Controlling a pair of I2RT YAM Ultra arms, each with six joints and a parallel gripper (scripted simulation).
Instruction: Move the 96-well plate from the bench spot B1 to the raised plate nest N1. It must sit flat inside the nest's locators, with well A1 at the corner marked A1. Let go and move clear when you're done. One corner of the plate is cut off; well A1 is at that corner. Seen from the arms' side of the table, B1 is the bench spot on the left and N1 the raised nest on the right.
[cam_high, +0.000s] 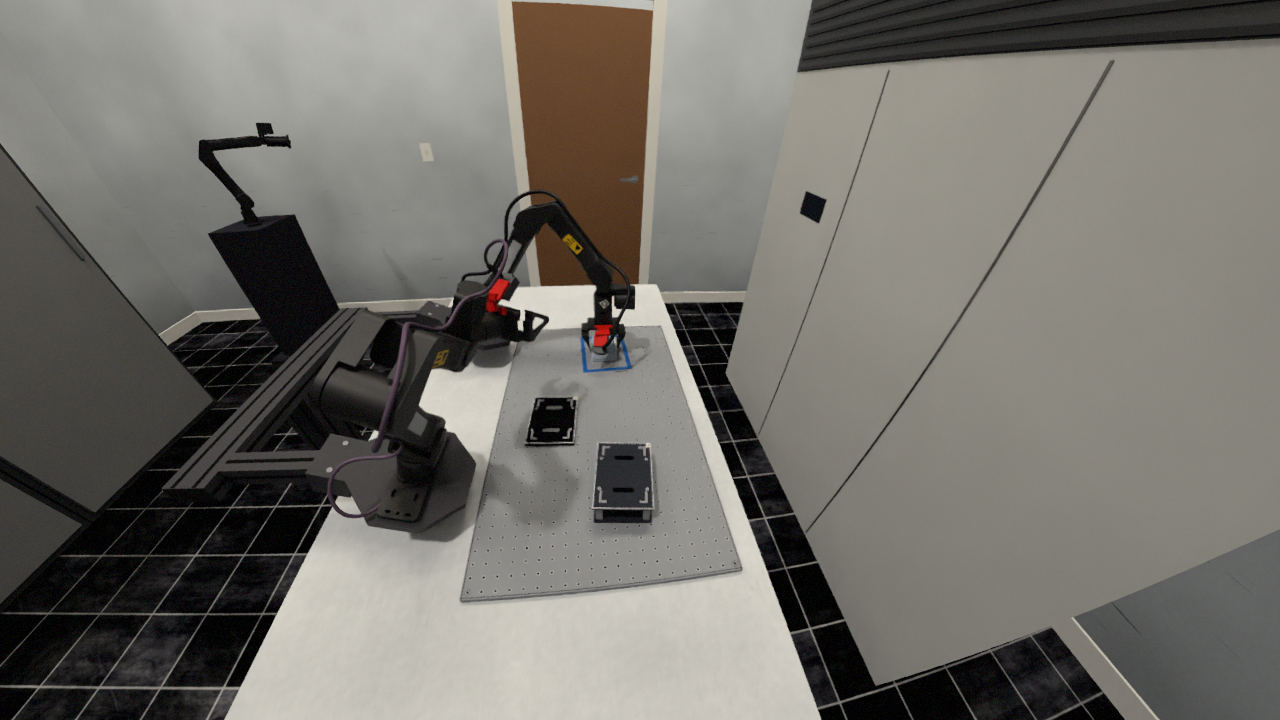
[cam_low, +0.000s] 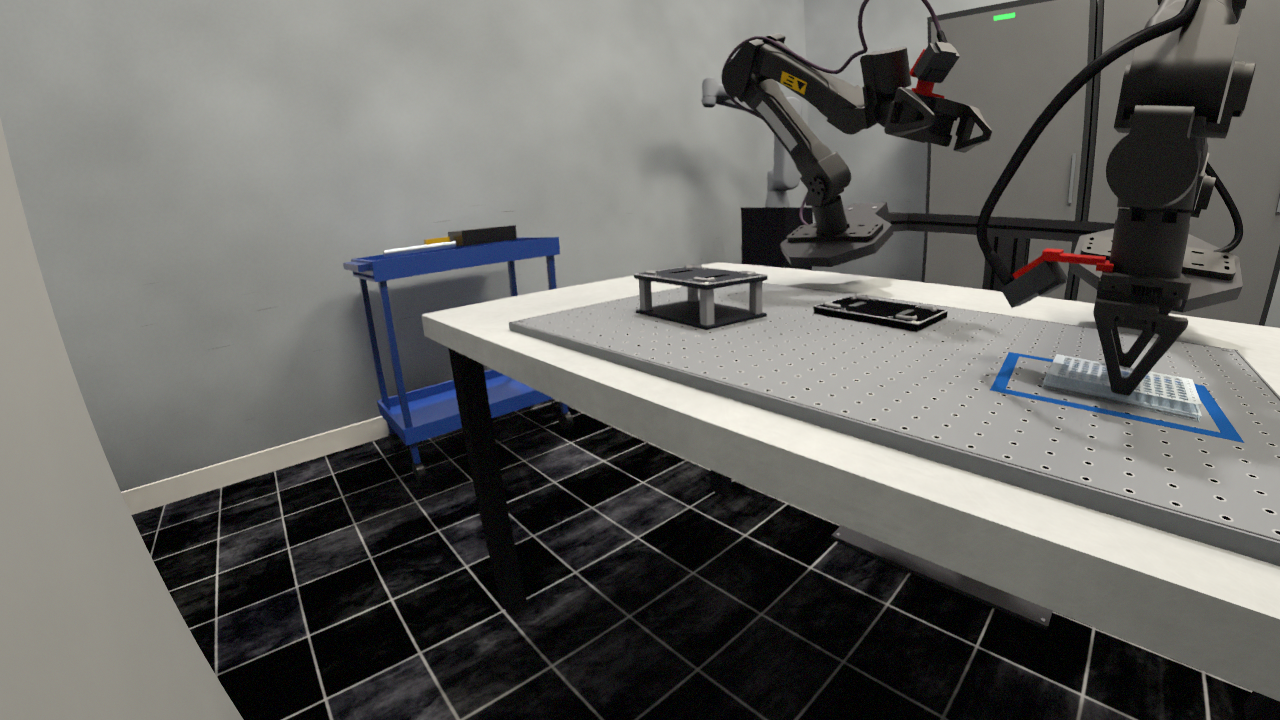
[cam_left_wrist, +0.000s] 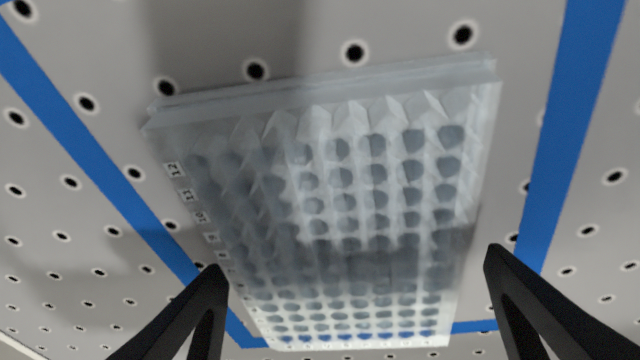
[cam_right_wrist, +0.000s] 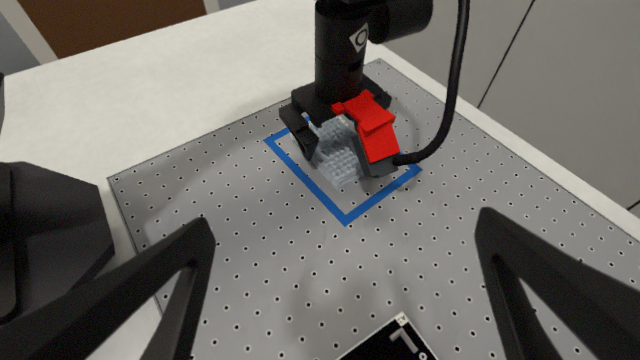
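My left hand is 1 cm above the clear 96-well plate. Also, from my left hand: black nest plate 31 cm to the right, 15 cm behind, 1 cm below.
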